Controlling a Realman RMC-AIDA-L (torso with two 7-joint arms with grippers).
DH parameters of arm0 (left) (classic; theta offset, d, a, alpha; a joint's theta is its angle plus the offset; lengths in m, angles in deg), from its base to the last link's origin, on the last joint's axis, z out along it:
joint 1: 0 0.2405 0 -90
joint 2: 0 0 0 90
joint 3: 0 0.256 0 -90
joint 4: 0 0 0 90
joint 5: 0 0.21 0 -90
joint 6: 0 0 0 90
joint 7: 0 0.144 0 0
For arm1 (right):
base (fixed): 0 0 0 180
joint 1: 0 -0.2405 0 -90
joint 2: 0 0 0 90
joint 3: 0 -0.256 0 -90
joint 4: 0 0 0 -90
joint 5: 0 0.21 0 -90
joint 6: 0 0 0 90
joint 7: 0 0.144 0 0
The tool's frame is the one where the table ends.
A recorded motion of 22 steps. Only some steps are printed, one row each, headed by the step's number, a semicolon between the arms.
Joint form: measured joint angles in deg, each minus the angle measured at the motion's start. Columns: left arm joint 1, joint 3, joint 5, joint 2, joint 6, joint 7, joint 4; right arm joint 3, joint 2, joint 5, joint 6, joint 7, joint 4, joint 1.
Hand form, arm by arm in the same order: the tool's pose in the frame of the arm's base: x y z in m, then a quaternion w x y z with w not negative. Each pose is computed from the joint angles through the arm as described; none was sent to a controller.
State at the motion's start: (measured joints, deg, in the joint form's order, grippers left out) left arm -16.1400 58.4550 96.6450 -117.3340 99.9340 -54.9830 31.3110; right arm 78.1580 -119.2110 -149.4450 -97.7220 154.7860 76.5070 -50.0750
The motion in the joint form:
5: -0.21 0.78 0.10 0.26 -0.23 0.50 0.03; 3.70 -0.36 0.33 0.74 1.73 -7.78 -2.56
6: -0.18 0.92 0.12 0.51 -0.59 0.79 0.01; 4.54 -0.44 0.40 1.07 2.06 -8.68 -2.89
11: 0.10 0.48 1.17 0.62 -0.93 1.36 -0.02; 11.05 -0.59 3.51 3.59 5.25 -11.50 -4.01
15: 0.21 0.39 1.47 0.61 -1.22 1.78 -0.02; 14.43 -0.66 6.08 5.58 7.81 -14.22 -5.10
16: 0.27 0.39 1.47 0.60 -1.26 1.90 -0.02; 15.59 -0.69 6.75 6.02 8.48 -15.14 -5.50
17: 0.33 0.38 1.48 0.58 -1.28 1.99 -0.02; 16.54 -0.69 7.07 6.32 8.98 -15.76 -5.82
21: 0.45 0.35 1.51 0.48 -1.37 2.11 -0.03; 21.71 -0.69 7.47 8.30 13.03 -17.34 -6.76
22: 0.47 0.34 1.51 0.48 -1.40 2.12 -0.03; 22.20 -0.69 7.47 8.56 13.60 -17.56 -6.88
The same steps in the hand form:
5: -0.2870 0.2331 -0.0225 0.06847 -0.94324 -0.09051 -0.31211; 0.1019 0.3706 -0.0233 0.12560 -0.91428 0.30729 -0.23214
6: -0.2887 0.2336 -0.0216 0.07105 -0.94468 -0.08890 -0.30762; 0.1024 0.3698 -0.0272 0.12287 -0.91322 0.30694 -0.23816
11: -0.2926 0.2318 -0.0217 0.07309 -0.94728 -0.08845 -0.29917; 0.0985 0.3606 -0.0505 0.10571 -0.91273 0.30052 -0.25581
15: -0.2939 0.2314 -0.0221 0.07520 -0.94835 -0.08684 -0.29571; 0.0972 0.3558 -0.0647 0.09440 -0.90940 0.30949 -0.26135
16: -0.2942 0.2312 -0.0222 0.07588 -0.94841 -0.08645 -0.29545; 0.0974 0.3539 -0.0689 0.09076 -0.90783 0.31100 -0.26625
17: -0.2944 0.2309 -0.0223 0.07635 -0.94841 -0.08630 -0.29536; 0.0978 0.3527 -0.0718 0.08965 -0.90647 0.31091 -0.27130
21: -0.2946 0.2302 -0.0230 0.07726 -0.94829 -0.08679 -0.29538; 0.1003 0.3480 -0.0838 0.10182 -0.89743 0.31334 -0.29337
22: -0.2948 0.2302 -0.0230 0.07761 -0.94829 -0.08697 -0.29522; 0.1007 0.3478 -0.0849 0.10411 -0.89599 0.31497 -0.29522

